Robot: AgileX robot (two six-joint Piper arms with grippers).
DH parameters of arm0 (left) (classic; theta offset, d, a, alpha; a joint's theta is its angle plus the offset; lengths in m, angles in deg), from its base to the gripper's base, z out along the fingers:
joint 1: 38.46 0.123 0 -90
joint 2: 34.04 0 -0.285 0
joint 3: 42.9 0 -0.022 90
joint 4: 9.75 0.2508 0 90
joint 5: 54.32 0 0.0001 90
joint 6: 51.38 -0.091 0 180
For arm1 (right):
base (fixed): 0 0 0 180
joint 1: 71.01 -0.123 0 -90
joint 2: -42.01 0 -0.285 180
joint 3: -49.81 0 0.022 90
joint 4: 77.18 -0.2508 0 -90
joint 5: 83.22 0 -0.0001 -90
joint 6: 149.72 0.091 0 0
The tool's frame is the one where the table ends.
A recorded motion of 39 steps. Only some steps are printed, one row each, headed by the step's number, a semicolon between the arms.
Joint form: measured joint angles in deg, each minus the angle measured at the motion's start. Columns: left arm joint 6, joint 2, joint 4, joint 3, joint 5, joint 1; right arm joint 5, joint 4, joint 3, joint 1, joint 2, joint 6.
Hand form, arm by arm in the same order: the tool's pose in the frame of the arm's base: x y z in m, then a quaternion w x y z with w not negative. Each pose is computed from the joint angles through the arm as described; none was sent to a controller.
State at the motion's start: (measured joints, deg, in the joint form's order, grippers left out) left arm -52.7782 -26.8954 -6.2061 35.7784 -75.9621 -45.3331; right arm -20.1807 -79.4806 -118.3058 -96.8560 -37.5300 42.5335
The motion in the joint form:
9: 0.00 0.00 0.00 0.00 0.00 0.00; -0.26 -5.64 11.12 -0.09 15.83 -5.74
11: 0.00 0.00 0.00 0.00 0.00 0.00; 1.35 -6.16 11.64 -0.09 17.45 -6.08
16: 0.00 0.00 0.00 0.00 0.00 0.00; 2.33 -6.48 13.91 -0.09 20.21 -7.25
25: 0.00 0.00 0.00 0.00 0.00 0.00; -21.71 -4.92 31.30 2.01 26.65 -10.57
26: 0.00 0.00 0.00 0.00 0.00 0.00; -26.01 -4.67 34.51 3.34 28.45 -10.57
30: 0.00 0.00 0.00 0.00 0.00 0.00; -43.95 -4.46 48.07 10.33 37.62 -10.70
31: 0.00 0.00 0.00 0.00 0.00 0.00; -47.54 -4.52 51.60 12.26 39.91 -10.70
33: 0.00 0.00 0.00 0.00 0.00 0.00; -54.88 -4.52 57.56 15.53 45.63 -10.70
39: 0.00 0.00 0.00 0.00 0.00 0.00; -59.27 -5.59 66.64 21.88 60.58 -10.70
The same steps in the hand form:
9: 0.0524 -0.0042 0.1713 0.59185 0.07450 0.80260 -0.00207; 0.1471 0.0840 0.3372 0.23308 -0.14820 0.95109 0.13837
11: 0.0524 -0.0042 0.1713 0.59185 0.07450 0.80260 -0.00207; 0.1389 0.0810 0.3380 0.22797 -0.15193 0.95134 0.14105
16: 0.0524 -0.0042 0.1713 0.59185 0.07450 0.80260 -0.00207; 0.1269 0.0758 0.3331 0.22460 -0.16224 0.95054 0.14041
25: 0.0524 -0.0042 0.1713 0.59185 0.07450 0.80260 -0.00207; 0.1262 0.0640 0.2790 0.34120 -0.15023 0.91809 0.13460
26: 0.0524 -0.0042 0.1713 0.59185 0.07450 0.80260 -0.00207; 0.1244 0.0587 0.2704 0.36632 -0.13625 0.91092 0.13222
30: 0.0524 -0.0042 0.1713 0.59185 0.07450 0.80260 -0.00207; 0.1108 0.0344 0.2366 0.47983 -0.06689 0.86698 0.11674
31: 0.0524 -0.0042 0.1713 0.59185 0.07450 0.80260 -0.00207; 0.1059 0.0286 0.2258 0.49944 -0.04902 0.85798 0.10968
33: 0.0524 -0.0042 0.1713 0.59185 0.07450 0.80260 -0.00207; 0.0954 0.0189 0.2121 0.55455 -0.01924 0.82614 0.09798
39: 0.0524 -0.0042 0.1713 0.59185 0.07450 0.80260 -0.00207; 0.0710 0.0058 0.1869 0.62987 0.03396 0.77208 0.07747

